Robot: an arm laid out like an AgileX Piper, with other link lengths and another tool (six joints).
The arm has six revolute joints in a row. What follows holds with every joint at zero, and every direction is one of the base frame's.
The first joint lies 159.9 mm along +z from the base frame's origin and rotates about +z.
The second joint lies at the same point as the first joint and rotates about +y.
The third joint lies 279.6 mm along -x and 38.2 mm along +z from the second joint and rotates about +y.
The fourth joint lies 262.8 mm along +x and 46.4 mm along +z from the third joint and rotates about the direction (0.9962, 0, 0.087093).
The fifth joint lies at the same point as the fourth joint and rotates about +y.
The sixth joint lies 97 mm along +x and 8.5 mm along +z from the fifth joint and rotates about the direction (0.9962, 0, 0.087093).
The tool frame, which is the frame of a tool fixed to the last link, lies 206 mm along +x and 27 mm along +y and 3.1 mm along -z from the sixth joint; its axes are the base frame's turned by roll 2.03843, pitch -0.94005 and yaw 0.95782 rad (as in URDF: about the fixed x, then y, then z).
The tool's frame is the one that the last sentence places.
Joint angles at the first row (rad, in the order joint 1, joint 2, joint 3, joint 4, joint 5, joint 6):
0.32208, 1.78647, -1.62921, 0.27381, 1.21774, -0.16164
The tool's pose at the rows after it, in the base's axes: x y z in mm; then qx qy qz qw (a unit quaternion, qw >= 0):
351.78 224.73 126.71 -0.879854 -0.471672 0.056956 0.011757
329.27 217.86 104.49 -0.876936 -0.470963 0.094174 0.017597
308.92 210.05 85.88 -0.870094 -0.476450 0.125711 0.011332
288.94 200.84 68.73 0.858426 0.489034 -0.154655 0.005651
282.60 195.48 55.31 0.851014 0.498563 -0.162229 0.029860
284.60 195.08 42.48 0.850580 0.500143 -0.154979 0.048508
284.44 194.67 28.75 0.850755 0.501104 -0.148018 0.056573
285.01 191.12 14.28 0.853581 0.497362 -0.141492 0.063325
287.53 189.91 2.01 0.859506 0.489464 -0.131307 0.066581
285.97 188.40 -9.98 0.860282 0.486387 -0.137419 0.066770
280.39 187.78 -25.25 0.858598 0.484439 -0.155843 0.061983
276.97 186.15 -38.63 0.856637 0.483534 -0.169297 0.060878
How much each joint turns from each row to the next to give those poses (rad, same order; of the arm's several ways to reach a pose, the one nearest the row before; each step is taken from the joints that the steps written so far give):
0.00001, -0.00001, 0.07153, 0.00094, 0.00090, 0.00418
0.00231, 0.00002, 0.07460, -0.00113, 0.00071, 0.00104
0.01396, -0.00001, 0.06036, -0.02160, 0.00003, 0.00090
0.02639, 0.00000, 0.05405, -0.03948, -0.00099, 0.00001
0.03198, -0.00001, 0.03881, -0.04696, -0.03195, 0.01160
0.02595, 0.00002, 0.04041, -0.03393, -0.06253, 0.02086
0.01133, -0.00002, 0.05094, -0.01186, -0.06730, 0.00408
0.00142, 0.00001, 0.05572, -0.01111, -0.07170, 0.00591
0.00000, -0.00001, 0.04993, -0.00476, -0.07389, 0.01299
0.00001, 0.02377, 0.01647, -0.00128, -0.02905, 0.00508
-0.00001, 0.04628, 0.00000, 0.00805, -0.00878, -0.00002
-0.00001, 0.03990, -0.00001, 0.00090, -0.01267, -0.00001

